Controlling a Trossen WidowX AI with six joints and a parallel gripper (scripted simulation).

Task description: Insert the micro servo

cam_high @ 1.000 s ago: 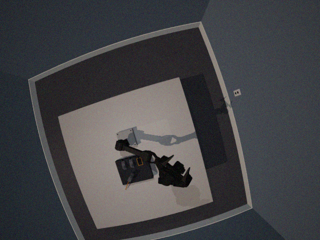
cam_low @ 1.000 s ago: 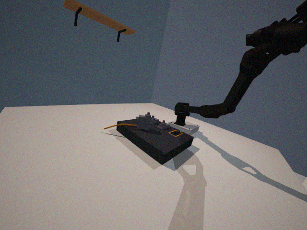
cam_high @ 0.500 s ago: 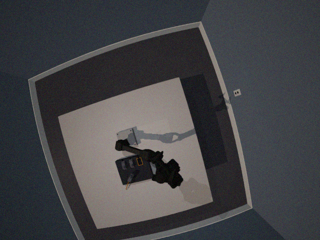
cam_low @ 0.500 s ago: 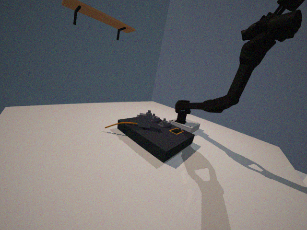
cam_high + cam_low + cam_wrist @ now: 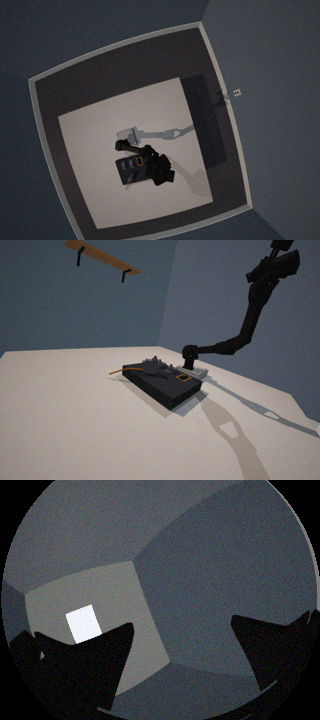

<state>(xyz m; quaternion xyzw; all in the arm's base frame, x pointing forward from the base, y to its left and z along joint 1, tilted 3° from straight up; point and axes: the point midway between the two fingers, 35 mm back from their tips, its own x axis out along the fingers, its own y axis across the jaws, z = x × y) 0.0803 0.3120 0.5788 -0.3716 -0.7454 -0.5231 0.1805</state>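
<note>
Right now the dark deck is 630 mm below my gripper tip, 340 mm to the right of it and 240 mm ahead of it.
</note>
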